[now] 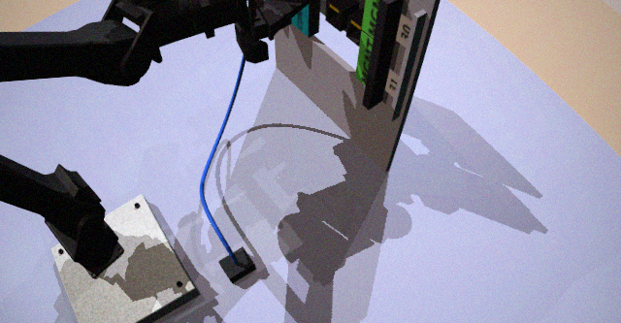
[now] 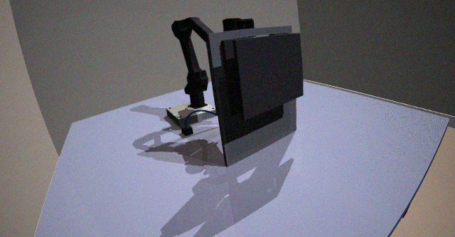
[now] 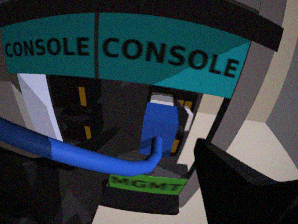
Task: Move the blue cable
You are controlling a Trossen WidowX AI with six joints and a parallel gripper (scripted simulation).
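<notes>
Now: gripper tip 3 cm short of the blue plug and 1 cm below it. Round my gripper tip: black anchor block: 27 cm behind, 26 cm below, 11 cm to the right.
</notes>
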